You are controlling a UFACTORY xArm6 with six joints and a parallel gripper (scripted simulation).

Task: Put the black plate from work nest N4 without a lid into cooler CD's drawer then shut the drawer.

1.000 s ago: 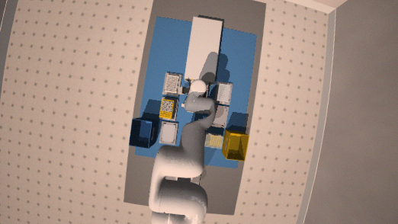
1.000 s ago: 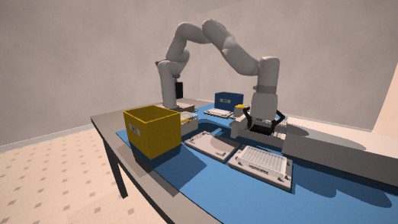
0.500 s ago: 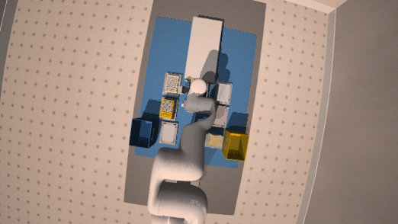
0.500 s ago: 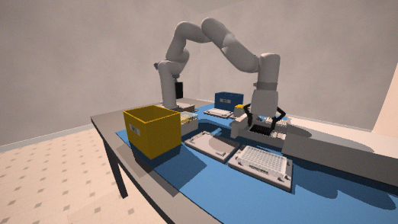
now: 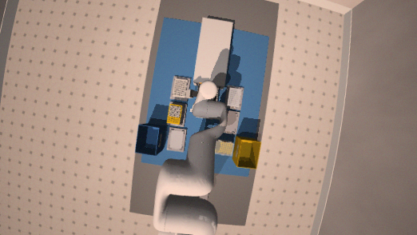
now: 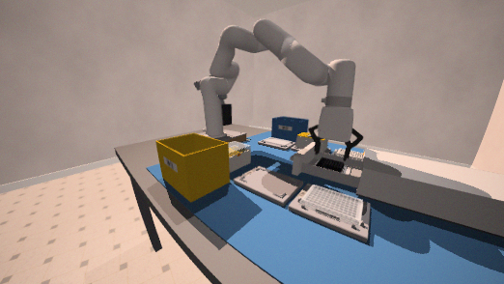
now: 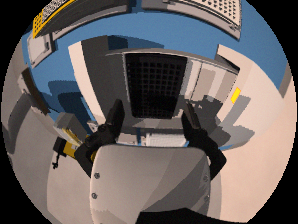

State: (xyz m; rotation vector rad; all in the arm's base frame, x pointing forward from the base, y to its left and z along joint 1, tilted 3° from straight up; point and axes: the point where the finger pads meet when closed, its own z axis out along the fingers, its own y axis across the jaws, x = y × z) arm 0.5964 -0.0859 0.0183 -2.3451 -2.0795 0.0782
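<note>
The black plate lies 50 mm below my hand. From my hand the other things lie so: cooler CD (170 mm ahead, 20 mm to the right, 40 mm below); then drawer (40 mm ahead, 40 mm below); then white plate (80 mm ahead, 180 mm to the left, 50 mm below).
</note>
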